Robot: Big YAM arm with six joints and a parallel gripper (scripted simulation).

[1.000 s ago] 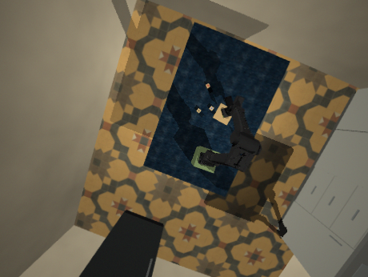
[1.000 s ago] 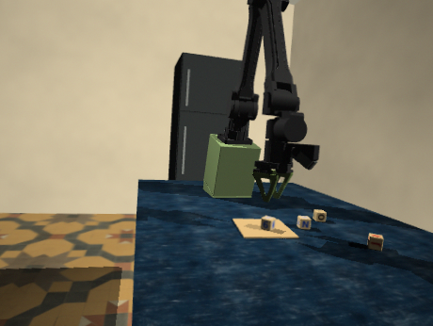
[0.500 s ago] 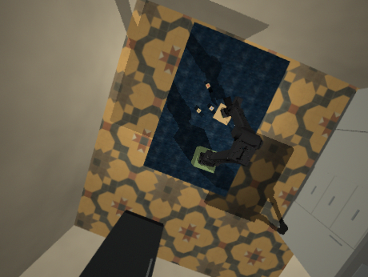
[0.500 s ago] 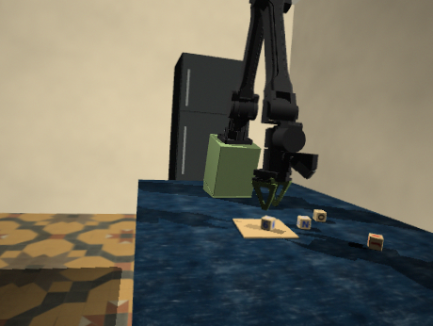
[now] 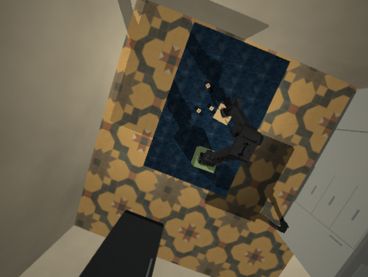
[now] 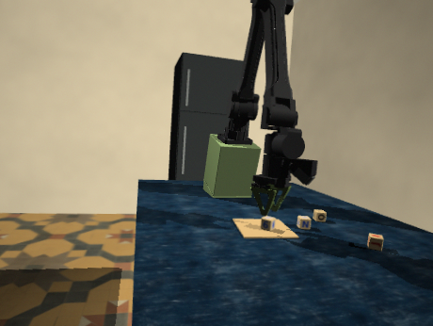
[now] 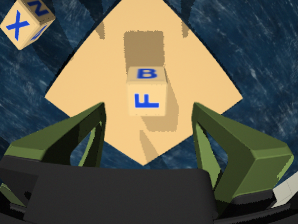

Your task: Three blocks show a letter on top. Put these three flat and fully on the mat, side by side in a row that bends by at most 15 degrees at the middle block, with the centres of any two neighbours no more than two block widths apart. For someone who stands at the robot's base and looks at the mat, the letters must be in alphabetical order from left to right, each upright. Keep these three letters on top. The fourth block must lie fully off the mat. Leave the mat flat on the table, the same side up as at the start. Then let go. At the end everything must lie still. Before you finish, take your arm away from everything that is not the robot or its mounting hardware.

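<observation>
My hand is 5 cm above the tan mat and 2 cm past it.
</observation>
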